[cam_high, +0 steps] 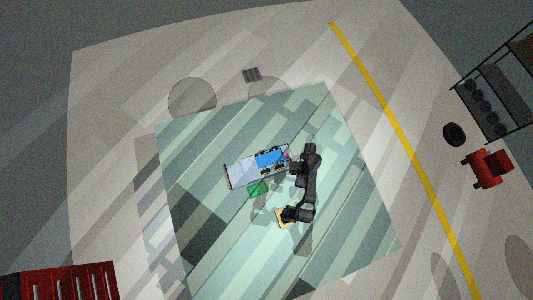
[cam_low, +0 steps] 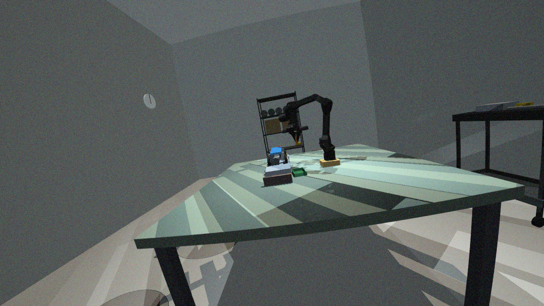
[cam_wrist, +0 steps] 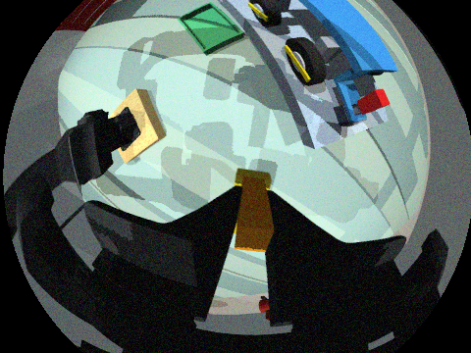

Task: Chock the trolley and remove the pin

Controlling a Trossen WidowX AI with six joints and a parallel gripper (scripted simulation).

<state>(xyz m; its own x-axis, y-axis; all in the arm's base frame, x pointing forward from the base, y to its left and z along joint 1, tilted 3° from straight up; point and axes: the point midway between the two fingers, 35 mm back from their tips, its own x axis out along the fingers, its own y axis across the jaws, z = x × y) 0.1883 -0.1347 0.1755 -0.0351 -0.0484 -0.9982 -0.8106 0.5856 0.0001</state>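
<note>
Right now my gripper tip is 2 cm to the left of the yellow chock, 1 cm past it and 1 cm above it. Round my gripper tip: blue trolley: 16 cm ahead, 11 cm to the left, 6 cm below; then red-headed stop pin: 13 cm ahead, 5 cm below, 1 cm to the left; then grey ramp: 16 cm ahead, 13 cm below, 12 cm to the left.
</note>
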